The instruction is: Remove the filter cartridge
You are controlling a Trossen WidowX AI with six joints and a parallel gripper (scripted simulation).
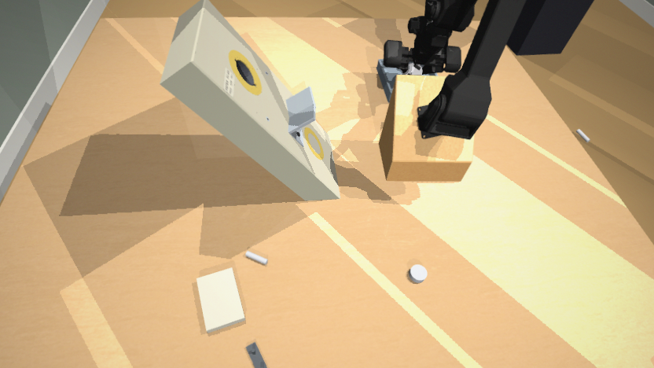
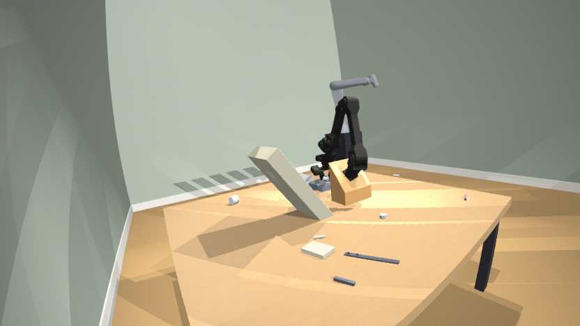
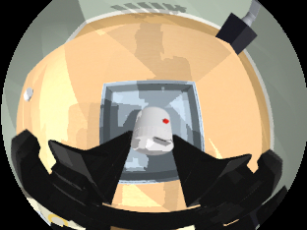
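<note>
Now: the round grey filter cartridge right at my gripper tip. From my gripper tip the other things lie so: grey bracket (35 cm ahead, 24 cm to the left, 9 cm above); then cream service panel (40 cm ahead, 24 cm to the left, 11 cm above); then blue-grey tray (4 cm below, 1 cm to the right).
</note>
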